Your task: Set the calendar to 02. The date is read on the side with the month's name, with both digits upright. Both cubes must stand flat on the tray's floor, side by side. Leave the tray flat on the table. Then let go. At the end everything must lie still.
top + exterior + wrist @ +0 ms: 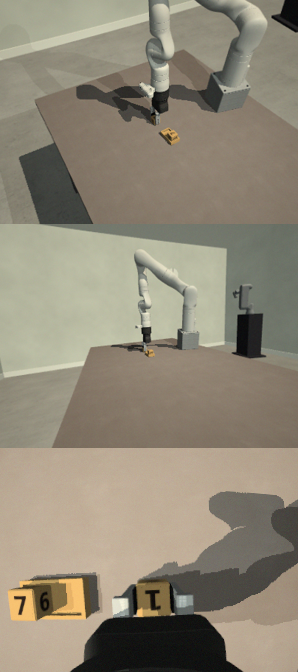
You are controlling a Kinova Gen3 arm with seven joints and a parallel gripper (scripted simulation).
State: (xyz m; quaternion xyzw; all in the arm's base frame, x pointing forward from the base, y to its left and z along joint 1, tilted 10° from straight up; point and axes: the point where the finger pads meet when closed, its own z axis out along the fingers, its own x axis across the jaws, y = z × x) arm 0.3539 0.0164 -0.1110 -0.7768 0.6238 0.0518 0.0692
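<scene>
Now: the orange cube 1 cm below my hand. The rest, counted from my hand: tray (11 cm to the left, 3 cm behind, 2 cm below).
</scene>
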